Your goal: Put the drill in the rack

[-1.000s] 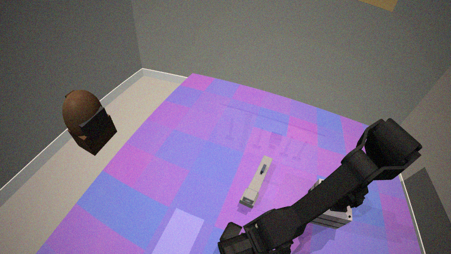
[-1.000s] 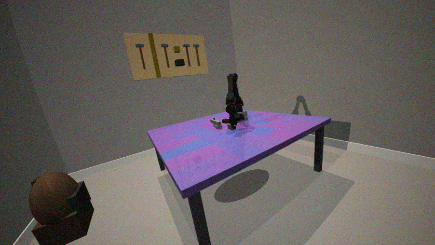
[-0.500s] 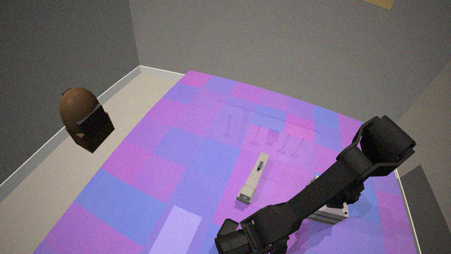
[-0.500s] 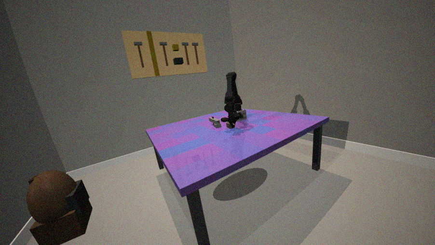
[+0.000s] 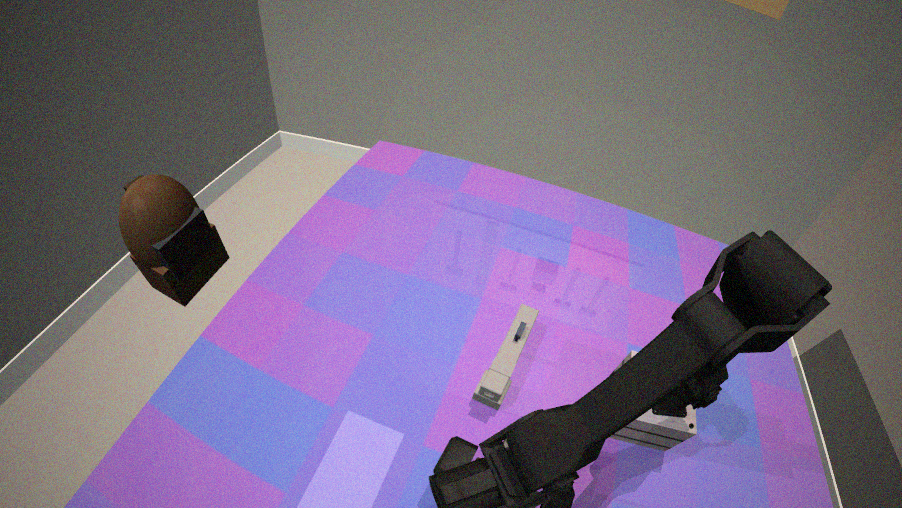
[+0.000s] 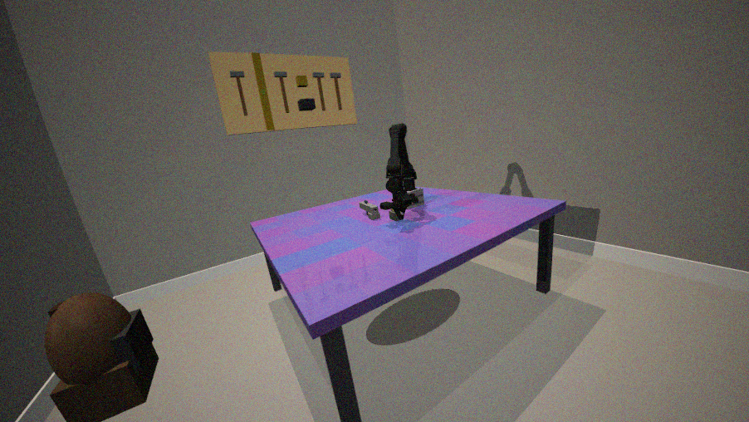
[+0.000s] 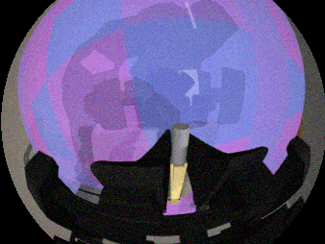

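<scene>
Now: the drill 4 cm to the right of my gripper tip, 4 cm above it and 1 cm behind it. Also, from my gripper tip: long grey block 23 cm to the right, 4 cm above, 1 cm ahead; grooved grey rack 5 cm to the right, 1 cm behind, 1 cm above; dark key 26 cm to the right, 4 cm above.
</scene>
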